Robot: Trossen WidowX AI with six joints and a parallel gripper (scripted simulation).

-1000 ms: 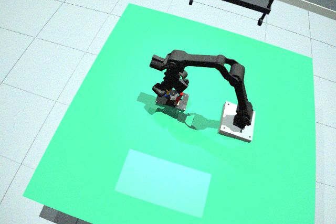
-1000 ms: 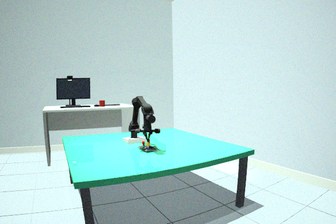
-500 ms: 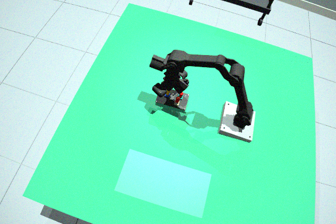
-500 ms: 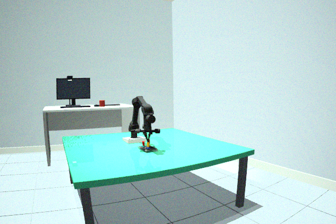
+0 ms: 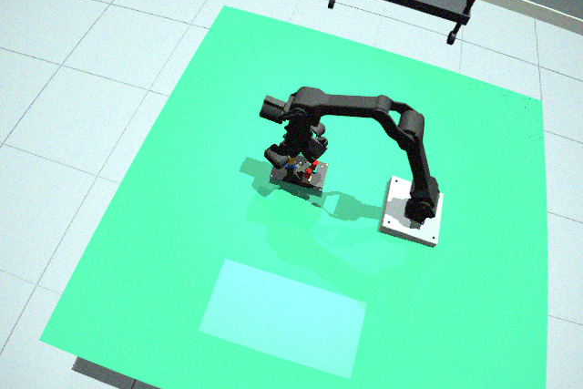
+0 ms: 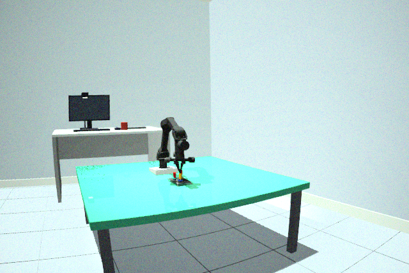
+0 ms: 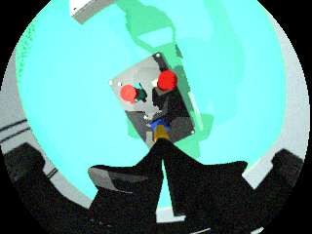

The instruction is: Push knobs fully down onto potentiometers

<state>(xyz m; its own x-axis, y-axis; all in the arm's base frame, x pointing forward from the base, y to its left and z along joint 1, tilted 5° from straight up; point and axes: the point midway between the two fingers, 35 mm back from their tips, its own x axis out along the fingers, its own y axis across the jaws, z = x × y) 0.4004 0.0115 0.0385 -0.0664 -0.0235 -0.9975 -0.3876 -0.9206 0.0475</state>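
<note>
Right now my gripper tip is 2 cm above the yellow knob. From my gripper tip the other things lie so: red knob: 6 cm behind, 2 cm to the right, 2 cm below.
</note>
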